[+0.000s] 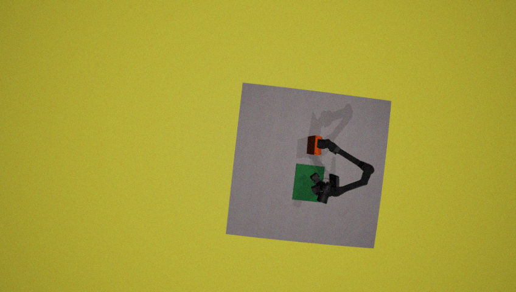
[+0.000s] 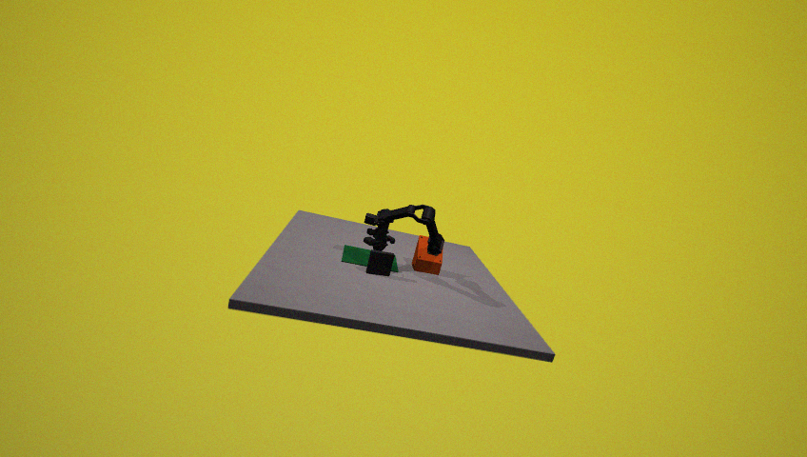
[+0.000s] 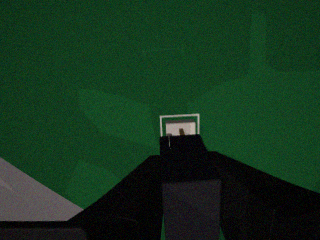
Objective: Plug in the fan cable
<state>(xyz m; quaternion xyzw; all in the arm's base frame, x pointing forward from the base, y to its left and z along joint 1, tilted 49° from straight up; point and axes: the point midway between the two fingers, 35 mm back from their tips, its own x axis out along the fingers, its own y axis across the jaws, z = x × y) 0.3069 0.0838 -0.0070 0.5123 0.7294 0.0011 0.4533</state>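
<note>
The fan plug lies 1 cm to the left of my gripper tip, 1 cm behind it and 1 cm above it. From my gripper tip the other things lie so: black fan 13 cm to the left, 2 cm behind, 2 cm above; white four-pin header 4 cm below, 1 cm to the left, 1 cm behind; green board 6 cm below, 4 cm to the right, 2 cm ahead.
</note>
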